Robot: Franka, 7 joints.
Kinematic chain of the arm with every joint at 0, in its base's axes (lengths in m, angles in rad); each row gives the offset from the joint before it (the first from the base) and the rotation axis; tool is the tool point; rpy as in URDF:
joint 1: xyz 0 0 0.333 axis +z
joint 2: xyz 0 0 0 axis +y
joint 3: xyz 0 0 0.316 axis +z
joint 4: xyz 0.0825 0 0 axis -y
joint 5: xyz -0.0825 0 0.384 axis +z
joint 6: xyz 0 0 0 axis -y
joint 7: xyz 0.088 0 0 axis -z
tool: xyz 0 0 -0.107 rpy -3.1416 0 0
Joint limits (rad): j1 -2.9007..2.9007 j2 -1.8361..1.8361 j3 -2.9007..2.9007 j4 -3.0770..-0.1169 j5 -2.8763..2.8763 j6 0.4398..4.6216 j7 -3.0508..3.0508
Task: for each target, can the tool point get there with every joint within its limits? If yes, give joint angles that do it. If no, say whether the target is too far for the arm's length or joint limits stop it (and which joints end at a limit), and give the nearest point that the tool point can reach.
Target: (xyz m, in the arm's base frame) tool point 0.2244 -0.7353 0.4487
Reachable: yes | joints -1.9042 1.0712 1.1820 -1.3735 0.0848 3.4551 -2.3082
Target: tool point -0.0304 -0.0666 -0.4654
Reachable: no: joint limits stop it (at a limit: joint 2) | nearest point -0.0484 -0.1061 -0.3340 | short by 0.138 m
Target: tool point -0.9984 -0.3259 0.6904
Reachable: no: too far | nearest point -0.7721 -0.2520 0.6094 | short by 0.251 m
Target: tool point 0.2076 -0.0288 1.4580
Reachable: no: too far | nearest point 0.1556 -0.0216 1.1764 | short by 0.286 m
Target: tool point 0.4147 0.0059 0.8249
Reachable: yes | joints 1.6178 -0.2551 -1.2478 -0.9893 -0.1914 0.8445 0.9255
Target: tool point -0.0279 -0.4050 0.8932
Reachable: yes | joints 0.8890 -1.1268 -0.4637 -1.5295 0.3490 4.2291 -2.1399
